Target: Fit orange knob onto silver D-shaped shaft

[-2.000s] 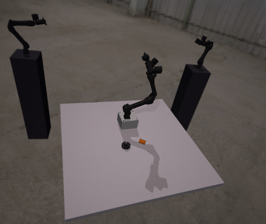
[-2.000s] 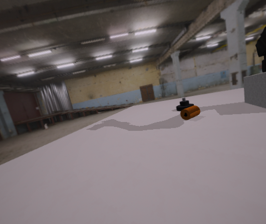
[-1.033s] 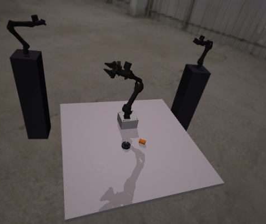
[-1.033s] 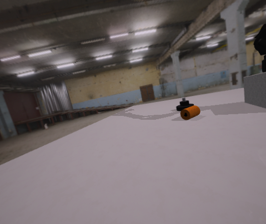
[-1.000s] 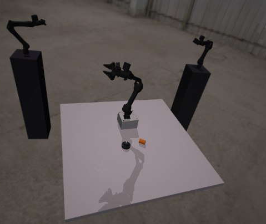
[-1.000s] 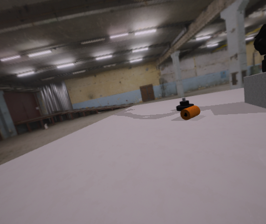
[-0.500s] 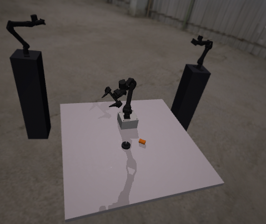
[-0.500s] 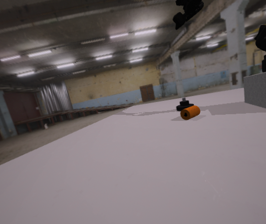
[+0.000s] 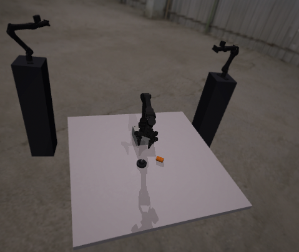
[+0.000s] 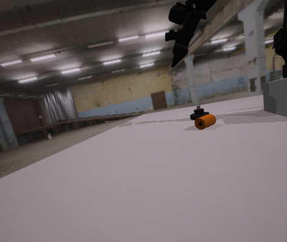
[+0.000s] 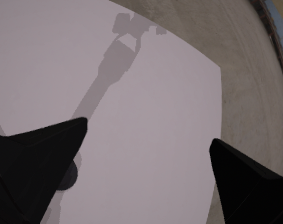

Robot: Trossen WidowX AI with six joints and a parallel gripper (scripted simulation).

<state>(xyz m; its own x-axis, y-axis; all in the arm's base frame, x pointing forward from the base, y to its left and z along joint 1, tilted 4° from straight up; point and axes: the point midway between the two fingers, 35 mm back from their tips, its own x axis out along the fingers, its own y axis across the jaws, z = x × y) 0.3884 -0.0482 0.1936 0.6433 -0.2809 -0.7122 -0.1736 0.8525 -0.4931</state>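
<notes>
Right now the orange knob is 140 mm behind my gripper tip, 190 mm to the left of it and 260 mm below it. Also, from my gripper tip: silver shaft: 100 mm behind, 30 mm to the left, 250 mm below.
</notes>
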